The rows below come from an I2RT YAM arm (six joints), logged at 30 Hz.
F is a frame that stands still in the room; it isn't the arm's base.
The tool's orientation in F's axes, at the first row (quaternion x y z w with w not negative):
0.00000, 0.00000, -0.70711, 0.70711
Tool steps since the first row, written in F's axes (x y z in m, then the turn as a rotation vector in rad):
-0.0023, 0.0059, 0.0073, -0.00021, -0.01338, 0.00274
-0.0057, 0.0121, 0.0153, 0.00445, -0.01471, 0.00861
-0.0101, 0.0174, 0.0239, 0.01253, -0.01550, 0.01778
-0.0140, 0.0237, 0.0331, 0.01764, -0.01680, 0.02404
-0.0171, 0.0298, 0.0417, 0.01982, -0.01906, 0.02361
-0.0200, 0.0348, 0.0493, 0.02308, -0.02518, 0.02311
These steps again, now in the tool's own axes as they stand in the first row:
-0.0059, -0.0023, 0.0073, 0.01338, -0.00021, 0.00274
-0.0121, -0.0057, 0.0153, 0.01471, 0.00445, 0.00861
-0.0174, -0.0101, 0.0239, 0.01550, 0.01253, 0.01778
-0.0237, -0.0140, 0.0331, 0.01680, 0.01764, 0.02404
-0.0298, -0.0171, 0.0417, 0.01906, 0.01982, 0.02361
-0.0348, -0.0200, 0.0493, 0.02518, 0.02308, 0.02311

